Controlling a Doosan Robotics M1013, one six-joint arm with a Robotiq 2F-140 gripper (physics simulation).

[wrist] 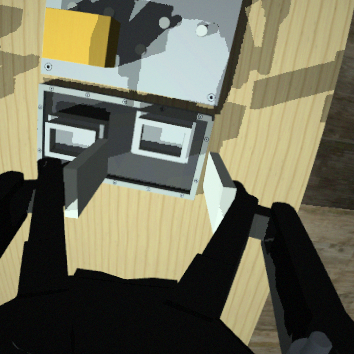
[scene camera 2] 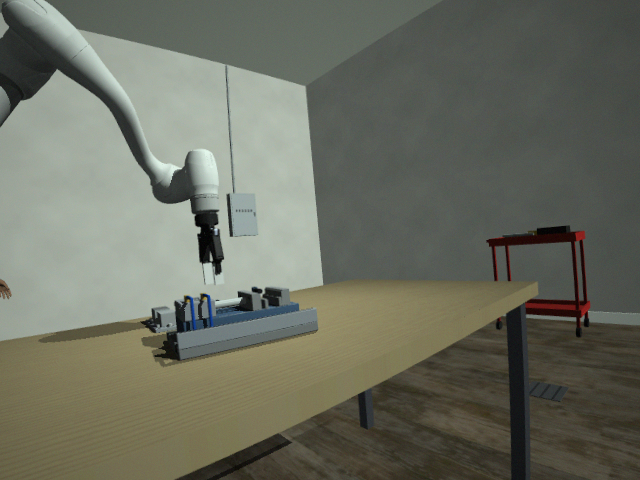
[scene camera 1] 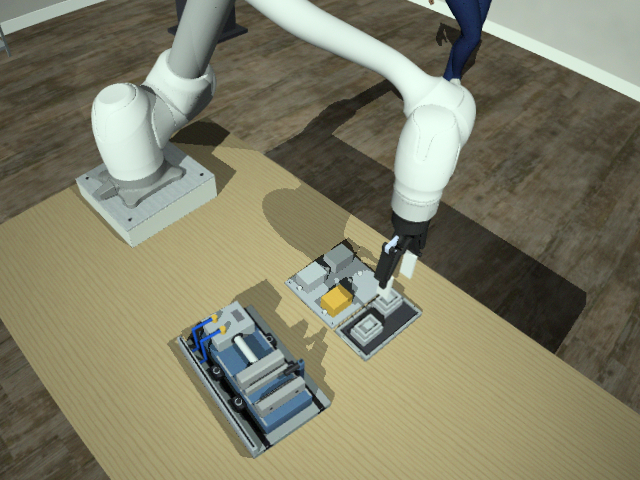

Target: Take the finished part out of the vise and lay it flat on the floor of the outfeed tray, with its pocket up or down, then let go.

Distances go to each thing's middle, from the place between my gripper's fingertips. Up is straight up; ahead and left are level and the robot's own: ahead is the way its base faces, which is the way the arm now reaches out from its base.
Labels:
Right now my hand is 9 cm to the left of the yellow block (wrist: pixel 88 39), 9 cm past it and 7 cm above it. Round my hand: grey plate (scene camera 1: pixel 365 286) (13 cm behind, 9 cm below, 4 cm to the right).

